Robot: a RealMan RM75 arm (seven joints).
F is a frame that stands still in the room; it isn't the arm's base.
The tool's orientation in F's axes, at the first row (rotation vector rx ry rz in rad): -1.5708, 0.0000, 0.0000
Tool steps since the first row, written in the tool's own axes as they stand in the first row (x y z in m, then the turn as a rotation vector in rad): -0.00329, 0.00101, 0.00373, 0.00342, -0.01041, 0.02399; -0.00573, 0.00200, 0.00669, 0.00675, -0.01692, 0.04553; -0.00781, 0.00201, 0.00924, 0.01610, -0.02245, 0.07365; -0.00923, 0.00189, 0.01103, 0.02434, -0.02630, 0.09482; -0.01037, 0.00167, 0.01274, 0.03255, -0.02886, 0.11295; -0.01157, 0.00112, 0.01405, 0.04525, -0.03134, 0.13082
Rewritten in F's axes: -0.00329, 0.00373, -0.00101, 0.00342, 0.02399, 0.01041; -0.00573, 0.00669, -0.00200, 0.00675, 0.04553, 0.01692; -0.00781, 0.00924, -0.00201, 0.01610, 0.07365, 0.02245; -0.00923, 0.01103, -0.00189, 0.02434, 0.09482, 0.02630; -0.01037, 0.01274, -0.00167, 0.03255, 0.11295, 0.02886; -0.01157, 0.01405, -0.00112, 0.04525, 0.13082, 0.03134
